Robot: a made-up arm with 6 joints.
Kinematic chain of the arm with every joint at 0, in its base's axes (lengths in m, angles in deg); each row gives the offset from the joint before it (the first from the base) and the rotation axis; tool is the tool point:
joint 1: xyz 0 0 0.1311 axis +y
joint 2: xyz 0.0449 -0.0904 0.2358 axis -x
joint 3: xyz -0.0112 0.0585 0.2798 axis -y
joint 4: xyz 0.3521 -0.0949 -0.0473 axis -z
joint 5: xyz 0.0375 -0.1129 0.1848 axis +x
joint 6: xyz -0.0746 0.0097 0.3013 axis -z
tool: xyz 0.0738 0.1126 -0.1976
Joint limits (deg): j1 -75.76..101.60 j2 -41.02..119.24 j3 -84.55..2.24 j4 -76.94..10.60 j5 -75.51..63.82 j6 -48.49..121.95
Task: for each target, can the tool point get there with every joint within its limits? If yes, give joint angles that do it. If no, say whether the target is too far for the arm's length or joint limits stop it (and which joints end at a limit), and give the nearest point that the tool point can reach.
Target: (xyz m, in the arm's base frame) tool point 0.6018 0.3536 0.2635
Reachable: yes | joints 16.67 106.51 -12.81 -6.36 46.91 44.36
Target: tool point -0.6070 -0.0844 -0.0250
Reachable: no: joint limits stop it (at a limit: joint 1, joint 3, joint 4, joint 5, joint 6) | nearest point -0.3090 -0.0884 0.3041 | short by 0.444 m
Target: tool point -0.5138 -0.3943 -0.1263
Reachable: no: joint limits stop it (at a limit: joint 1, joint 3, joint 6) | nearest point -0.1149 -0.2238 -0.1009 | short by 0.435 m
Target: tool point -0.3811 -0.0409 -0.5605
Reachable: no: joint limits stop it (at a limit: joint 1, joint 2, joint 6) | nearest point -0.0579 -0.0977 -0.3564 | short by 0.386 m
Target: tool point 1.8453 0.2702 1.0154
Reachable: no: too far | nearest point 0.8825 0.0529 0.5540 | short by 1.090 m
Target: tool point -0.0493 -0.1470 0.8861
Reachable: yes | joints -56.38 9.60 -31.36 -39.72 8.83 70.73
